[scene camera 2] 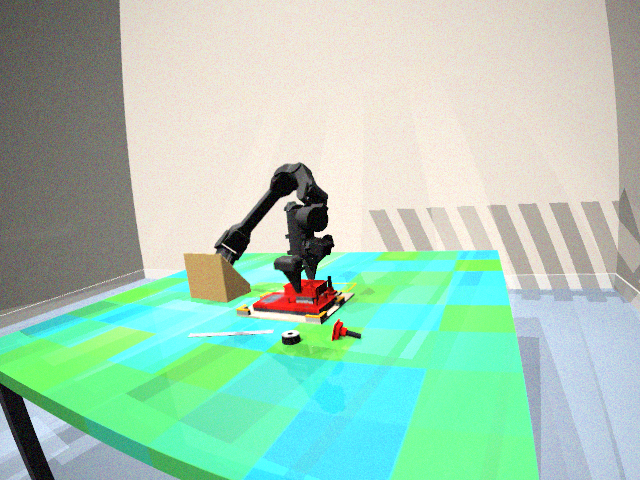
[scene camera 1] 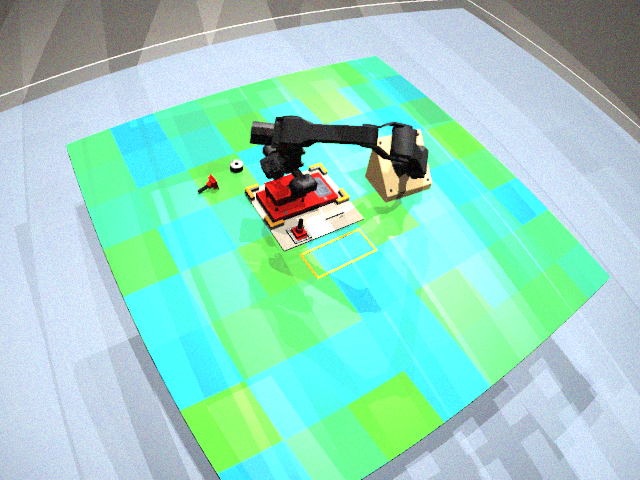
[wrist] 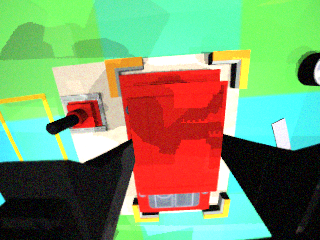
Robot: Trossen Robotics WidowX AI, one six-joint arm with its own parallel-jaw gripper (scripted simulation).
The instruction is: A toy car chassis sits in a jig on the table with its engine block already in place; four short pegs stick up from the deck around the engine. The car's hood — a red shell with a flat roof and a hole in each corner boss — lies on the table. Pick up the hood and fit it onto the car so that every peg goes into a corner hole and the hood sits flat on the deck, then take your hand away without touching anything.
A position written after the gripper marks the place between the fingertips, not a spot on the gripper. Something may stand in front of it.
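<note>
Scene camera 2 has the gripper (scene camera 2: 305,288), and you'd see it in scene camera 1 too, with the gripper at (scene camera 1: 286,189). In the wrist view there's the gripper (wrist: 175,140) again, and it's carrying a red hood (wrist: 177,129).
</note>
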